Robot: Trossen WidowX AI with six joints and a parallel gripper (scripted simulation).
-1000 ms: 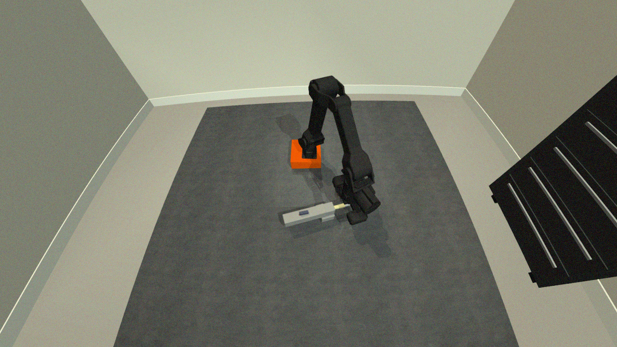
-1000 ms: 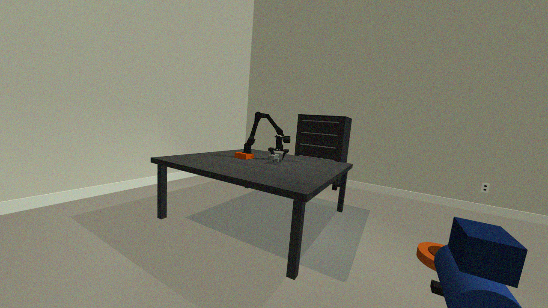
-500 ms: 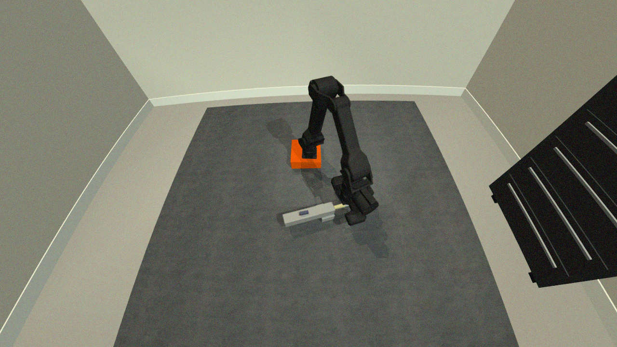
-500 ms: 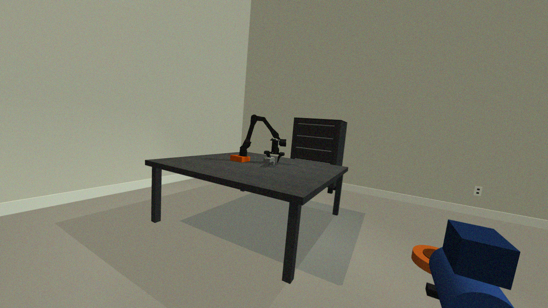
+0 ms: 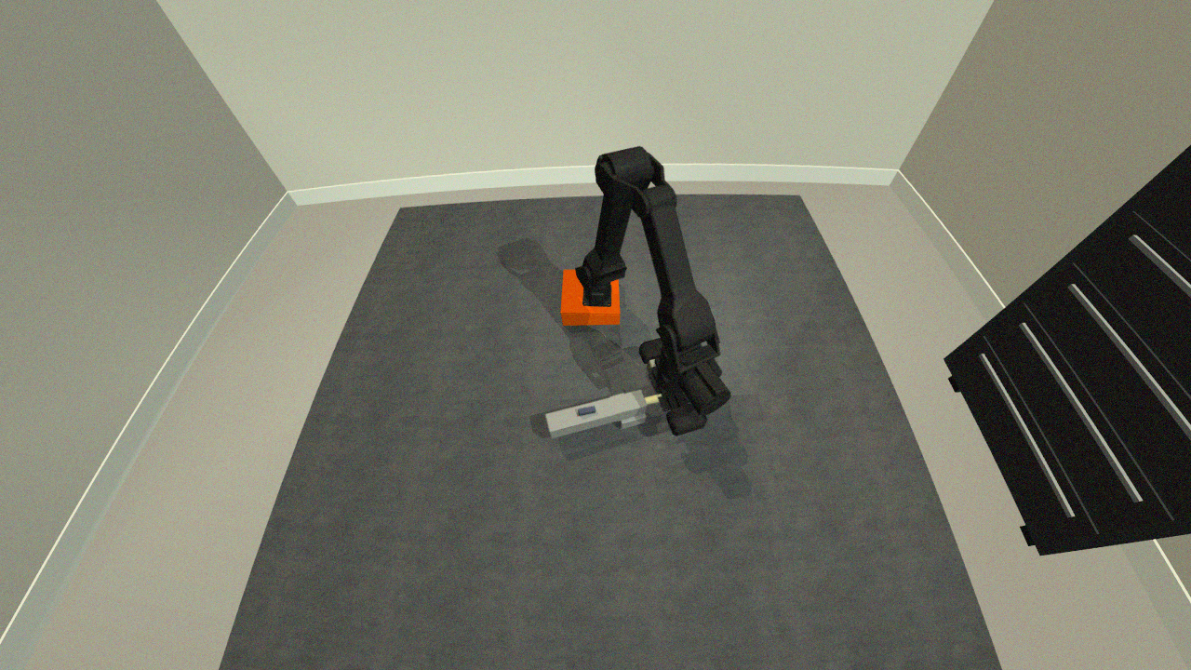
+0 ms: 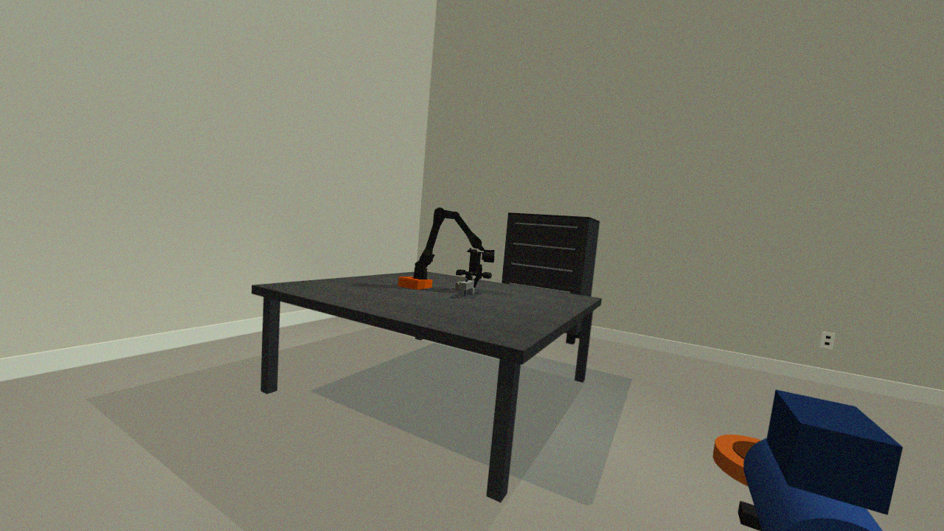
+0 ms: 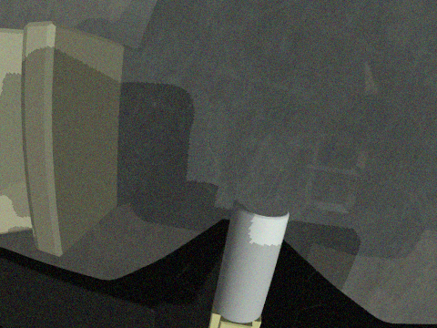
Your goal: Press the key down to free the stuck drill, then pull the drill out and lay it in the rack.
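Now: the drill 1 cm ahead of my gripper tip, 4 cm to the right of it and 4 cm above it. Round my gripper tip: small blue key (5 cm ahead, 16 cm to the right, 4 cm above); rack (8 cm behind, 1 cm above).
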